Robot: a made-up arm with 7 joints. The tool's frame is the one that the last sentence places. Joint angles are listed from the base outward.
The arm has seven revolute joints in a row. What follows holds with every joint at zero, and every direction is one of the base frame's. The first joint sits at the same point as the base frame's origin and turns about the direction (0, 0.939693, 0.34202), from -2.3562 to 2.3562 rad. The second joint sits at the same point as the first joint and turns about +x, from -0.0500 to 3.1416 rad. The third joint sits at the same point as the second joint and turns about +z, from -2.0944 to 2.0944 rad. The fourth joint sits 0.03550 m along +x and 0.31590 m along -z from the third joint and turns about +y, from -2.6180 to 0.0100 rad. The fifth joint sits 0.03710 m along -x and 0.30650 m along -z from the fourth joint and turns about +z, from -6.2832 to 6.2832 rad. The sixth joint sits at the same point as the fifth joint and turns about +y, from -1.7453 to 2.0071 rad. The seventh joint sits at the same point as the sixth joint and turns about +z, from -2.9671 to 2.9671 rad. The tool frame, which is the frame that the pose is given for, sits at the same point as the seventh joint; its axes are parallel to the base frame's.
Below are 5 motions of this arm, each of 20 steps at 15 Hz.
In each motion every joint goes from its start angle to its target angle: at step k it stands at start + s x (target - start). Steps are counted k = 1, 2, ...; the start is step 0. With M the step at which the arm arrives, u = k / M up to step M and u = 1 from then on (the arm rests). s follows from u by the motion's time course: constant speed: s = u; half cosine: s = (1 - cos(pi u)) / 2; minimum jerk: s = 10 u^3 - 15 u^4 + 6 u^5.
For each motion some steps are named. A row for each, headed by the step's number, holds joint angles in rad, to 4 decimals.
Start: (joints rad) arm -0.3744 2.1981 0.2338 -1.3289 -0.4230 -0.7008 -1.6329
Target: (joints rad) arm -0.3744 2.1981 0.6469 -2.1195 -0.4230 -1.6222 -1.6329
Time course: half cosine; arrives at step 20
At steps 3, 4, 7, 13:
3: -0.3744 2.1981 0.2563 -1.3720 -0.4230 -0.7510 -1.6329
4: -0.3744 2.1981 0.2732 -1.4044 -0.4230 -0.7888 -1.6329
7: -0.3744 2.1981 0.3466 -1.5447 -0.4230 -0.9523 -1.6329
13: -0.3744 2.1981 0.5341 -1.9037 -0.4230 -1.3707 -1.6329

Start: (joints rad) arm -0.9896 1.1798 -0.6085 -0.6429 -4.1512 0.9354 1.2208
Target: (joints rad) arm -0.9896 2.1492 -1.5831 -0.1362 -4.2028 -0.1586 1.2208
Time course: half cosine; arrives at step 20
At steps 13, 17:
13: -0.9896 1.8845 -1.3170 -0.2745 -4.1887 0.1401 1.2208
17: -0.9896 2.0964 -1.5300 -0.1638 -4.2000 -0.0990 1.2208

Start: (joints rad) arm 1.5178 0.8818 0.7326 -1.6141 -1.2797 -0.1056 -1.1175
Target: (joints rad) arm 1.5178 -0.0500 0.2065 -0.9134 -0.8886 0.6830 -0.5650
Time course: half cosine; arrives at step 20
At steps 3, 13, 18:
3: 1.5178 0.8310 0.7039 -1.5759 -1.2584 -0.0626 -1.0874
13: 1.5178 0.2044 0.3501 -1.1047 -0.9954 0.4677 -0.7158
18: 1.5178 -0.0272 0.2194 -0.9305 -0.8982 0.6637 -0.5785

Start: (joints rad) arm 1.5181 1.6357 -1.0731 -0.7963 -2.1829 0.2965 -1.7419
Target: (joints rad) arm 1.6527 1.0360 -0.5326 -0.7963 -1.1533 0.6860 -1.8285
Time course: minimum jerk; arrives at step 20
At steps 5, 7, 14, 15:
5: 1.5320 1.5736 -1.0171 -0.7963 -2.0763 0.3368 -1.7509
7: 1.5498 1.4947 -0.9460 -0.7963 -1.9408 0.3881 -1.7623
14: 1.6307 1.1338 -0.6207 -0.7963 -1.3212 0.6225 -1.8144
15: 1.6388 1.0981 -0.5886 -0.7963 -1.2599 0.6457 -1.8195

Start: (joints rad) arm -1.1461 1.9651 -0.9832 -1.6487 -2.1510 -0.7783 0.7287
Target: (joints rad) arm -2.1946 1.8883 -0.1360 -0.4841 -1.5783 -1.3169 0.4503
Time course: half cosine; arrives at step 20
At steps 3, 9, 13, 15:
3: -1.2032 1.9609 -0.9370 -1.5852 -2.1198 -0.8077 0.7135
9: -1.5883 1.9327 -0.6259 -1.1575 -1.9094 -1.0055 0.6113
13: -1.9084 1.9093 -0.3673 -0.8020 -1.7346 -1.1699 0.5263
15: -2.0411 1.8995 -0.2601 -0.6547 -1.6622 -1.2380 0.4911

